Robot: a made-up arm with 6 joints.
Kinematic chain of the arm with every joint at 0, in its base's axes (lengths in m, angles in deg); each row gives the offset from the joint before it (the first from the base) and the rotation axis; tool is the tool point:
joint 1: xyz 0 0 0.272 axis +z
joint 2: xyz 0 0 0 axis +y
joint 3: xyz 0 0 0.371 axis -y
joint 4: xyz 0 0 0 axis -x
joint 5: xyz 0.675 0 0 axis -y
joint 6: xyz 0 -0.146 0 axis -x
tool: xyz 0 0 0
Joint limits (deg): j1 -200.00..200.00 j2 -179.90..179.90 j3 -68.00..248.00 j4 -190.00..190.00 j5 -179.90..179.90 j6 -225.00..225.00
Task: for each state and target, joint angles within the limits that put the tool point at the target. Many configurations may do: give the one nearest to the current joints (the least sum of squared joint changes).
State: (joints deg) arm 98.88 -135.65 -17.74 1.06 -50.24 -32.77
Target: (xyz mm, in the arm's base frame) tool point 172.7 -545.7 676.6
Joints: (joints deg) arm 92.79 -126.44 -14.64 1.79 -50.24 -32.77
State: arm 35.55 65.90 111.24 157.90 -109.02 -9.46
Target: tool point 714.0 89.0 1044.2
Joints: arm -3.31 47.07 91.47 153.04 -109.02 -9.46
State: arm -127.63 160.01 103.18 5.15 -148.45 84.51
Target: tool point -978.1 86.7 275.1
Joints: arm -176.65 119.70 133.55 10.32 -148.45 84.51
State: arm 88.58 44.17 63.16 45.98 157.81 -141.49
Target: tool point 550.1 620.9 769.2
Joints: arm 56.59 25.61 32.10 36.53 157.81 -141.49
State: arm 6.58 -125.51 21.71 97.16 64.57 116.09
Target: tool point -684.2 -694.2 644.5
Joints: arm 45.57 -83.61 55.53 91.06 64.57 116.09
